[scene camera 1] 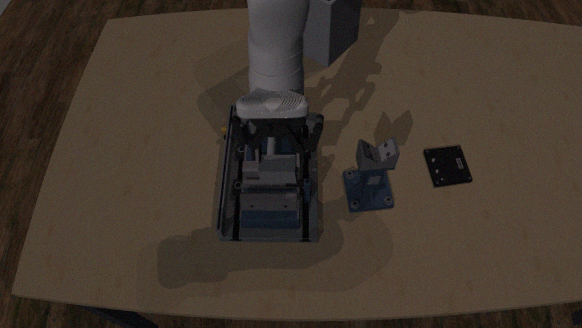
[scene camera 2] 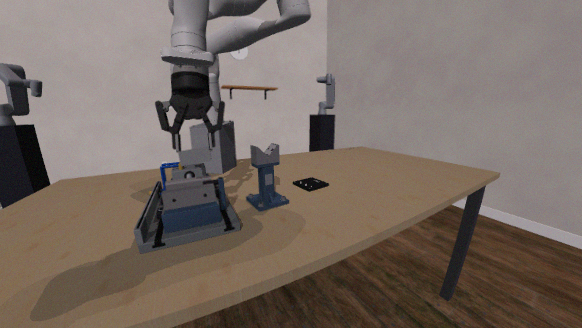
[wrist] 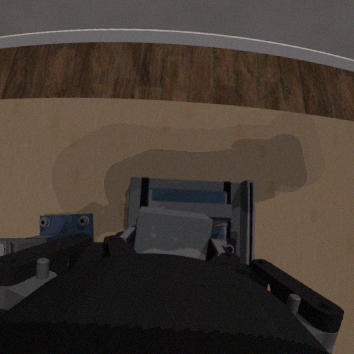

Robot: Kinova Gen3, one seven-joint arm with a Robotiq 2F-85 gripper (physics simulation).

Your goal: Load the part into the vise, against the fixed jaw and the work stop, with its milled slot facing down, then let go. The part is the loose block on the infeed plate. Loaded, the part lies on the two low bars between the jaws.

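Seen in the pictures: gripper, fingertip midpoint: (scene camera 1: 278,161) (scene camera 2: 195,151) (wrist: 171,244); arm's base, link origin: (scene camera 2: 213,123).
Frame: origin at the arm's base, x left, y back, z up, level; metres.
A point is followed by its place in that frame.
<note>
My gripper (scene camera 1: 274,160) @[y -0.487, x -0.109, z -0.046 m] (scene camera 2: 193,140) @[y -0.487, x -0.109, z -0.046 m] (wrist: 171,244) @[y -0.487, x -0.109, z -0.046 m] is shut on the part (scene camera 1: 280,172) @[y -0.513, x -0.105, z -0.038 m] (scene camera 2: 195,156) @[y -0.514, x -0.110, z -0.052 m] (wrist: 171,230) @[y -0.500, x -0.109, z -0.038 m], a plain grey block. It holds the block a little above the vise (scene camera 1: 313,211) @[y -0.511, x -0.050, z -0.191 m] (scene camera 2: 189,208) @[y -0.537, x -0.136, z -0.151 m] (wrist: 187,194) @[y -0.538, x -0.131, z -0.151 m], over the gap between the jaws. The block hangs slightly tilted. The fixed jaw (scene camera 1: 268,202) (scene camera 2: 189,194) @[y -0.526, x -0.132, z -0.126 m], grey with a blue foot, sits at the near end of the vise. The low bars and the work stop are hidden under the block and my arm. I cannot see the milled slot.
A blue stand with a grey V-block (scene camera 1: 375,156) @[y -0.465, x 0.059, z -0.073 m] (scene camera 2: 266,156) @[y -0.478, x 0.059, z -0.077 m] stands right of the vise; its base also shows in the wrist view (wrist: 64,223) @[y -0.489, x 0.063, z -0.196 m]. The black infeed plate (scene camera 1: 439,166) @[y -0.411, x 0.227, z -0.203 m] (scene camera 2: 310,183) @[y -0.414, x 0.243, z -0.203 m] lies further right. The arm's grey pedestal (scene camera 1: 332,29) @[y -0.101, x 0.010, z -0.092 m] (scene camera 2: 224,146) @[y -0.082, x 0.025, z -0.099 m] stands behind the vise.
</note>
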